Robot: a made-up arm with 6 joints.
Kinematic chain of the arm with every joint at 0, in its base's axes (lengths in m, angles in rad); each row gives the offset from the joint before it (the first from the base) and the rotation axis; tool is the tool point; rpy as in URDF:
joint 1: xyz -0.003 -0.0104 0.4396 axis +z
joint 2: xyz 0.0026 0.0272 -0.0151 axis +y
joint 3: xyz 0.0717 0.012 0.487 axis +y
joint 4: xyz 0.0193 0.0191 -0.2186 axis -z
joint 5: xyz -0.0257 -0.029 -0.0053 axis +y
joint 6: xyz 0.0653 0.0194 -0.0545 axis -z
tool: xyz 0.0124 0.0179 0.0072 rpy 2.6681 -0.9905 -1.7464
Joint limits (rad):
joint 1: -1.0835..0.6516
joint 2: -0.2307..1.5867
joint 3: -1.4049..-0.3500
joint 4: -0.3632..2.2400
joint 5: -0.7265..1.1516
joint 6: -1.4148..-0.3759
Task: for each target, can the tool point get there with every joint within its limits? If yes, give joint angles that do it. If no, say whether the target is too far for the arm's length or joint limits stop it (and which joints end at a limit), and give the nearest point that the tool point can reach.
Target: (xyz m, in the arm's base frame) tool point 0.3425 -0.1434 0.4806
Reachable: yes | joints -0.5570 0.6356 -0.6757 0.2307 0.7330 -1.2876
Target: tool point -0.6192 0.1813 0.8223
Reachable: no: joint limits stop it (at a limit: joint 1, joint 2, joint 3, joint 5, joint 6) | nearest point 0.0260 0.1344 0.6683 | short by 0.665 m
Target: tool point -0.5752 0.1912 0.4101
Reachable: no: joint limits stop it (at a limit: joint 1, joint 2, joint 3, joint 5, joint 6) | nearest point 0.0252 0.1238 0.6637 | short by 0.655 m
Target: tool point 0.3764 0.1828 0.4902
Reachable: yes | joints 0.3322 0.6176 -0.7657 0.8392 0.5119 -0.4995
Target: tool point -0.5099 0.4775 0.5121
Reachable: no: joint limits stop it (at a limit: joint 1, joint 2, joint 3, joint 5, joint 6) | nearest point 0.0286 0.1429 0.6731 | short by 0.654 m
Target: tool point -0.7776 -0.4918 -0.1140
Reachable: no: too far | nearest point 0.1478 -0.2854 0.1566 | short by 0.986 m
